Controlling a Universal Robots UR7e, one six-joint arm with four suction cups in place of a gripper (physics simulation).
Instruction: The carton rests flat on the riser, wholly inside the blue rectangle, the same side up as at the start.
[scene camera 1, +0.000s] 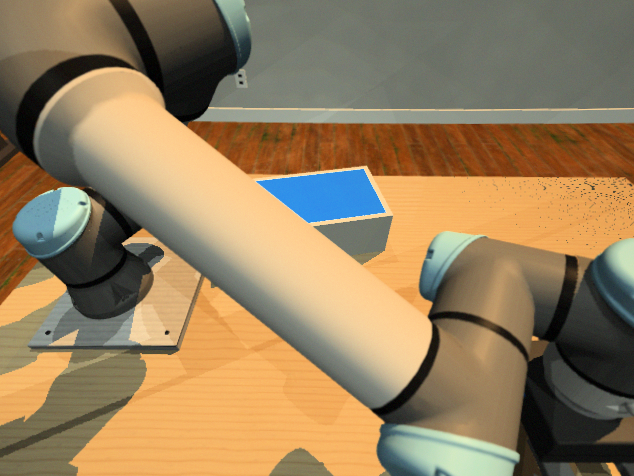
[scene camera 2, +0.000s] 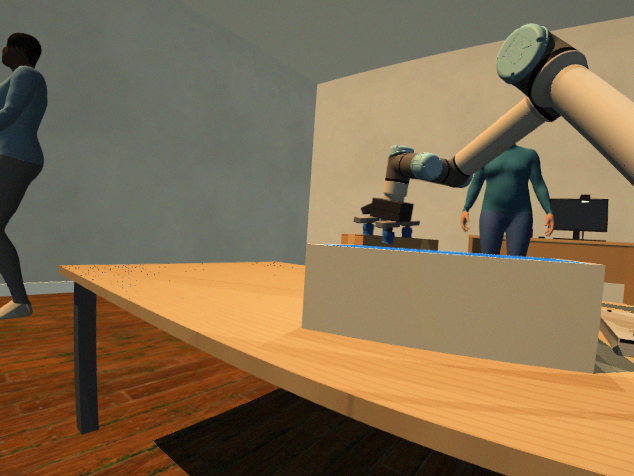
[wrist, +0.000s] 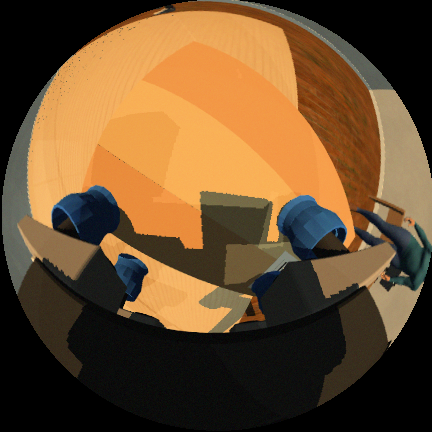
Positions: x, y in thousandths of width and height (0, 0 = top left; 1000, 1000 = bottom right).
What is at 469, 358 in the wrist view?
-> A carton.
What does the riser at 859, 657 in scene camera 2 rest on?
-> The table.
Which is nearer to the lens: the carton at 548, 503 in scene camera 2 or the riser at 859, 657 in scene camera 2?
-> The riser.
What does the suction head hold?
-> A carton.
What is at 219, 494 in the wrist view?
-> The suction head.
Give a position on a riser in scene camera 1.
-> At 545, 432
